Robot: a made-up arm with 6 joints.
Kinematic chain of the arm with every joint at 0, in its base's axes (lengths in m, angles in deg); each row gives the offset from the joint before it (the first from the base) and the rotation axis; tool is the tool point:
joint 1: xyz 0 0 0.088 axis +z
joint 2: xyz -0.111 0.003 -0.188 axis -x
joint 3: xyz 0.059 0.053 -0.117 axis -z
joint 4: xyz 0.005 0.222 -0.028 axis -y
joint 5: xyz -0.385 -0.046 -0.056 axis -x
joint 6: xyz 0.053 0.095 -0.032 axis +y
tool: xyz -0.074 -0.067 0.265
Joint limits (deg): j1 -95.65..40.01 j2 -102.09..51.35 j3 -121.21..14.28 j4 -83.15..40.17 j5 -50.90..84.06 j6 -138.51..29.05
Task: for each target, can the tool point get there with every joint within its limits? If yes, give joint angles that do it. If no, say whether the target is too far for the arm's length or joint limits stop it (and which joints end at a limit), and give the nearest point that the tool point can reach.
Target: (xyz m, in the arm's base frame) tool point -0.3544 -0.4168 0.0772
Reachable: yes | joints 9.67 -85.96 -27.84 -64.63 58.15 -50.33
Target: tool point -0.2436 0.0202 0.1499
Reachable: yes | joints 17.37 -8.20 -65.29 -58.20 -3.75 16.05
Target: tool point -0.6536 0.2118 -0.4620
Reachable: yes | joints 4.50 -10.19 -10.28 5.00 -13.10 -102.72
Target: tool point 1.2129 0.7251 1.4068
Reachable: no: too far | nearest point 0.5041 0.3014 0.4812 | short by 1.240 m
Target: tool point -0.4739 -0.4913 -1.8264
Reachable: no: too far | nearest point -0.2179 -0.2221 -0.8641 | short by 1.031 m
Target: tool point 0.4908 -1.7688 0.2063
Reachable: no: too far | nearest point 0.1894 -0.7156 -0.0710 | short by 1.130 m
